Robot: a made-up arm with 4 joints.
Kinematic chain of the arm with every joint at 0, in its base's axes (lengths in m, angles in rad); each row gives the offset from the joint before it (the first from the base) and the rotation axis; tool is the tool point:
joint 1: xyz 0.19 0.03 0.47 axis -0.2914 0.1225 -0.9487
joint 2: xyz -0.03 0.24 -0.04 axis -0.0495 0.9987 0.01
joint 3: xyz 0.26 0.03 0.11 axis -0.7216 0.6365 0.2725
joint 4: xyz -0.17 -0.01 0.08 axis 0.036 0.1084 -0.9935
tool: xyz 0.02 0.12 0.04
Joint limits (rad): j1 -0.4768..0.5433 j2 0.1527..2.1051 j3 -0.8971..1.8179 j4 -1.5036..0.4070
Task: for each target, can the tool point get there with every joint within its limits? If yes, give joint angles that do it. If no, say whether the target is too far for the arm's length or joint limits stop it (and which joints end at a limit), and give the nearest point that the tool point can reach.
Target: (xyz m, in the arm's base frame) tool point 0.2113 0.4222 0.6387
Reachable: yes | joints -0.2701 0.4513 0.0246 -0.3750
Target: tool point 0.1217 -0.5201 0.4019
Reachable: no: joint limits stop it (at a limit: joint 1, joint 2, joint 4) | nearest point 0.4734 0.1852 0.2870 | short by 0.796 m
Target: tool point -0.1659 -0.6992 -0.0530
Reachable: no: too far | nearest point 0.3933 0.2367 0.1757 | short by 1.114 m
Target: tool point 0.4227 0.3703 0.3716
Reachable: yes | joints 0.1818 1.5530 -0.2546 -0.5357
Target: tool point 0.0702 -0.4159 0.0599
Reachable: no: joint limits stop it (at a limit: joint 1, joint 2, joint 3, joint 4) | nearest point 0.3930 0.2367 0.1765 | short by 0.737 m
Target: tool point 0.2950 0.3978 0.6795
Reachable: yes | joints -0.0915 0.4894 0.6630 -1.1251
